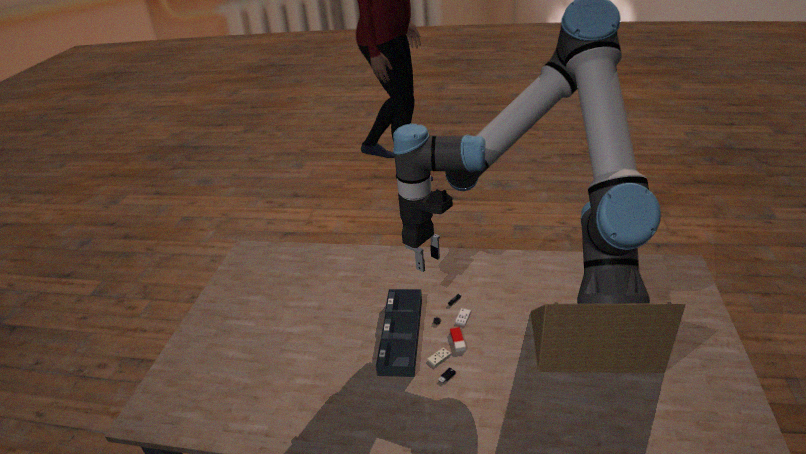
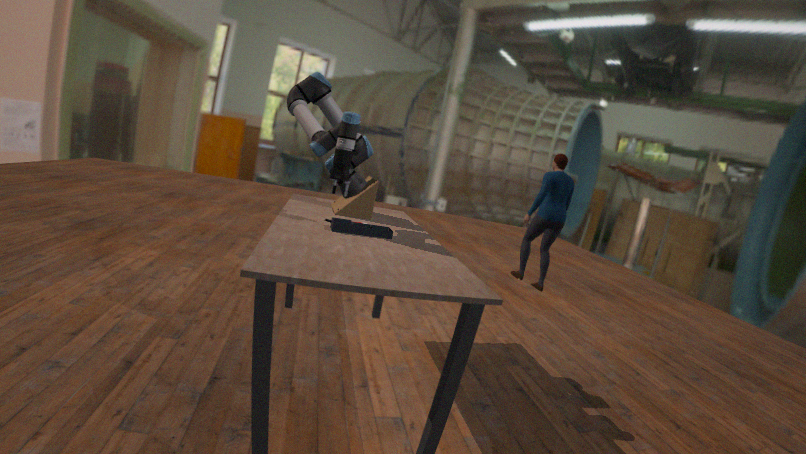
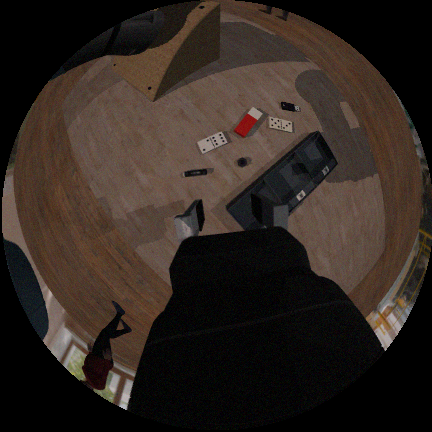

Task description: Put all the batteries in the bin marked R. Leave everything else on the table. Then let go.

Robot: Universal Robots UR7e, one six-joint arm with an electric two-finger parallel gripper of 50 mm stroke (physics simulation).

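Places are measured from the arm's base along level axes (x ahead, y left, z up), in millimetres.
Pixels of known places: gripper, between the fingertips: (image 1: 428,263) (image 2: 338,194) (image 3: 227,206); arm's base, origin of its link: (image 1: 613,307) (image 2: 355,190).
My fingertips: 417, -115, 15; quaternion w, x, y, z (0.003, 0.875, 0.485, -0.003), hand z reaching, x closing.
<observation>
Ahead of a thing's pixels: the offset from my fingertips to its top centre, as dx, dy, dz.
A thin dark cylinder that looks like a battery {-60, -19, -124} (image 1: 454,300) (image 3: 195,173) lies on the table beside the bins. A small dark round piece {-22, +61, -126} (image 1: 436,321) (image 3: 242,162) sits between it and the bins; I cannot tell whether it is a battery. The dark three-compartment bin tray {+60, +113, -95} (image 1: 418,338) (image 2: 360,228) has a small white label at each compartment; the letters are too small to read, so I cannot tell which is R. No battery shows in the visible compartments. My gripper (image 1: 427,263) (image 3: 227,206) is open and empty, high above the table, near the tray's far end.
Two white dominoes {-85, +42, -127} (image 1: 463,316) (image 3: 212,142) {-38, +178, -127} (image 1: 438,357) (image 3: 281,124), a red and white block {-77, +123, -122} (image 1: 457,338) (image 3: 246,124) and a black USB stick {-59, +232, -127} (image 1: 447,375) (image 3: 289,107) lie beside the tray. A brown wedge-shaped panel (image 1: 609,338) (image 3: 197,55) stands by the arm's base.
</observation>
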